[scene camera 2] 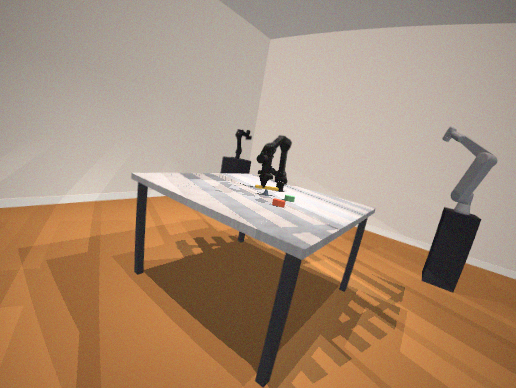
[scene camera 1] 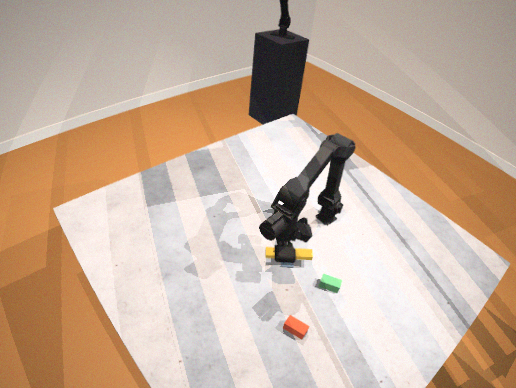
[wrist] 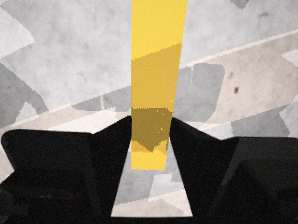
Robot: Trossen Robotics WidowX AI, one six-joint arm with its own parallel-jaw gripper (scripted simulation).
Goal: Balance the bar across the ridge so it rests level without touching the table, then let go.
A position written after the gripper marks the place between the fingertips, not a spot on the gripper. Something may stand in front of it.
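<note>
Scene camera 1 shows the gripper [scene camera 1: 280, 253], and the wrist view has the gripper in it as well [wrist: 150, 121].
</note>
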